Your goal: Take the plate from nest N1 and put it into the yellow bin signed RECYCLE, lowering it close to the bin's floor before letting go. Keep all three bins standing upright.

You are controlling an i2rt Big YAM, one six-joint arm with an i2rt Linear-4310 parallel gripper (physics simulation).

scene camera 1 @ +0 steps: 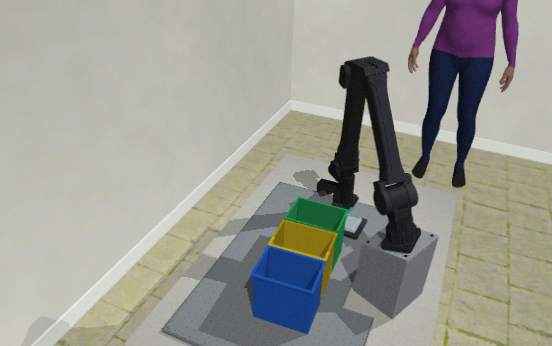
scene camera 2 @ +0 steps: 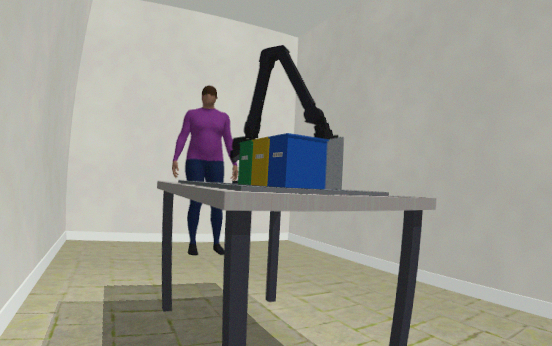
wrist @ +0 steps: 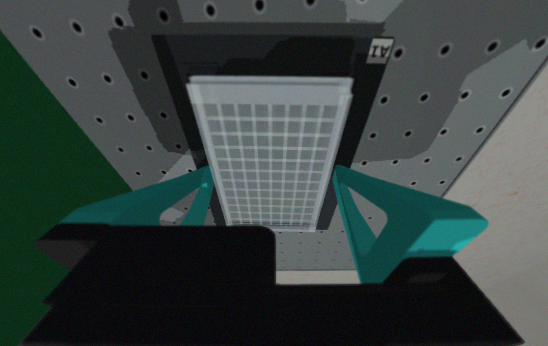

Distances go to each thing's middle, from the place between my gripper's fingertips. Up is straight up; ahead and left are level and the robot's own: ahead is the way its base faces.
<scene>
I see the plate (wrist: pixel 271 141) 1 cm above my hand. From my hand the other things lie so: green bin (scene camera 1: pixel 304 211): 21 cm to the left, 8 cm above, 2 cm ahead; dark nest (wrist: pixel 246 55): 1 cm below; yellow bin (scene camera 1: pixel 299 238): 34 cm to the left, 8 cm above.
</scene>
